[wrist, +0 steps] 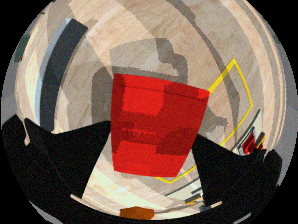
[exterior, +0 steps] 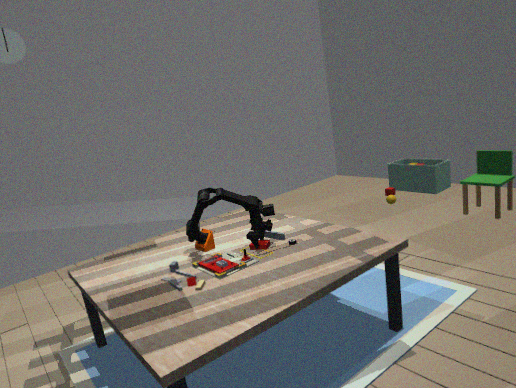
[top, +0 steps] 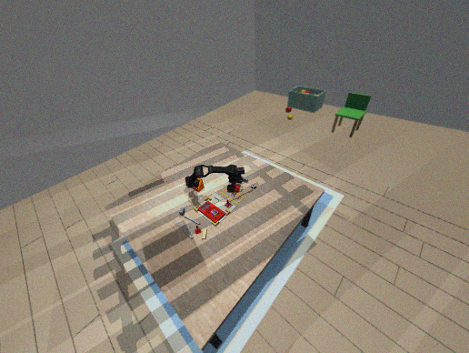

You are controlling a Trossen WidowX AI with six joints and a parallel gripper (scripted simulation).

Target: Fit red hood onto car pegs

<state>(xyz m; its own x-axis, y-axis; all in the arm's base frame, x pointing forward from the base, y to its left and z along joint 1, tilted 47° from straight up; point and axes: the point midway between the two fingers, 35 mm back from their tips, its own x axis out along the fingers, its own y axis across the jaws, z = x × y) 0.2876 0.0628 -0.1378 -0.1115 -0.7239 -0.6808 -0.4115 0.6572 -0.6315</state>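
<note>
My gripper tip is now 10 mm past the yellow-edged jig and 260 mm to the left of it. From my gripper tip the other things lie so: red hood 10 mm above.
</note>
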